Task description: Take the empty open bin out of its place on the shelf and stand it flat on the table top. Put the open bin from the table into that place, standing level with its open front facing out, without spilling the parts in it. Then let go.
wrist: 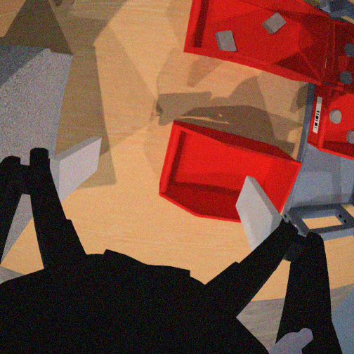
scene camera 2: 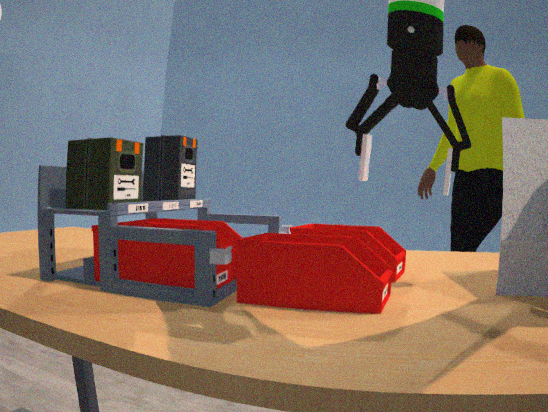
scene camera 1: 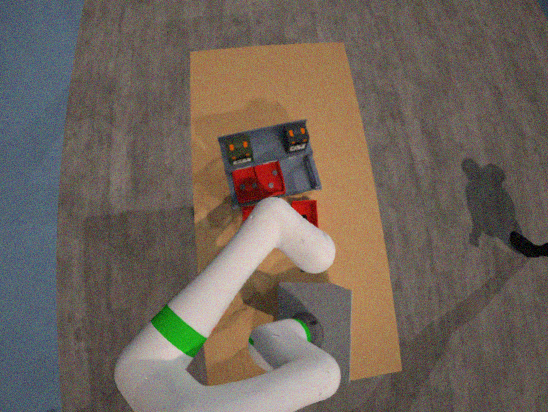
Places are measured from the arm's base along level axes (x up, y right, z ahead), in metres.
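Pixels of known places: gripper, fingertip midpoint: (scene camera 2: 404, 187); arm's base at its link origin: (scene camera 1: 305, 333).
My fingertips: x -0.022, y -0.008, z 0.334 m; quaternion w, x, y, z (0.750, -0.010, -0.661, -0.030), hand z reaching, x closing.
Observation:
For each thing: its top centre in the pictures, then the offset to it from my fingertips.
- empty red bin at its top centre: (scene camera 2: 352, 227) (scene camera 1: 305, 220) dx -0.066, dy +0.027, dz +0.091 m
- red bin with parts, top centre: (scene camera 2: 320, 239) (scene camera 1: 256, 225) dx -0.066, dy -0.175, dz +0.069 m
- green case at its top centre: (scene camera 2: 106, 141) (scene camera 1: 238, 146) dx +0.056, dy -0.245, dz +0.364 m
- dark case at its top centre: (scene camera 2: 171, 137) (scene camera 1: 296, 132) dx +0.081, dy -0.020, dz +0.415 m
The empty red bin (scene camera 1: 311, 212) (scene camera 2: 397, 250) (wrist: 275, 172) stands flat on the table top in front of the shelf, open front away from it. The red bin with parts (scene camera 1: 248, 212) (scene camera 2: 305, 275) (wrist: 300, 45) stands beside it on the table; grey blocks show inside it in the wrist view. The grey-blue shelf (scene camera 1: 265, 142) (scene camera 2: 160, 295) (wrist: 320, 182) has a vacant place on its lower level, next to two red bins (scene camera 1: 257, 182) holding round parts. My gripper (scene camera 2: 405, 187) (wrist: 169, 172) is wide open and empty, above the table top; the arm hides it in scene camera 1.
A green case (scene camera 1: 240, 150) (scene camera 2: 100, 172) and a dark case (scene camera 1: 296, 137) (scene camera 2: 171, 167) stand on the shelf's upper level. A tall grey block (scene camera 1: 337, 302) (scene camera 2: 522, 210) (wrist: 30, 105) stands on the table, on the side away from the shelf. A person (scene camera 2: 477, 120) stands beyond the table.

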